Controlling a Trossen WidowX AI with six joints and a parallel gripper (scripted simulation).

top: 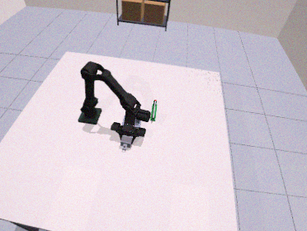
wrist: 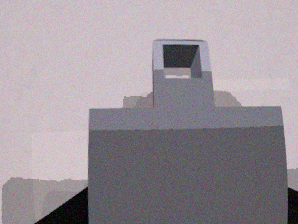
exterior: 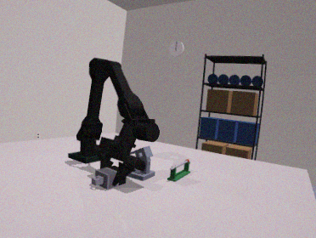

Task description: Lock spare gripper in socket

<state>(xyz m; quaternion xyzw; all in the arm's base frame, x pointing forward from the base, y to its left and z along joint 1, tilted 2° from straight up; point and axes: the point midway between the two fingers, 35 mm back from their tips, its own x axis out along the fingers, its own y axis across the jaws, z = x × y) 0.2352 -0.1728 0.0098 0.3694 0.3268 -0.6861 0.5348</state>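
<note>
Now: gripper tip 15 cm to the right of the grey mount, 4 cm below it and 3 cm short of it. Also, from my gripper tip: spare gripper (2 cm above); then green cradle (24 cm to the left, 16 cm ahead, 2 cm above).
</note>
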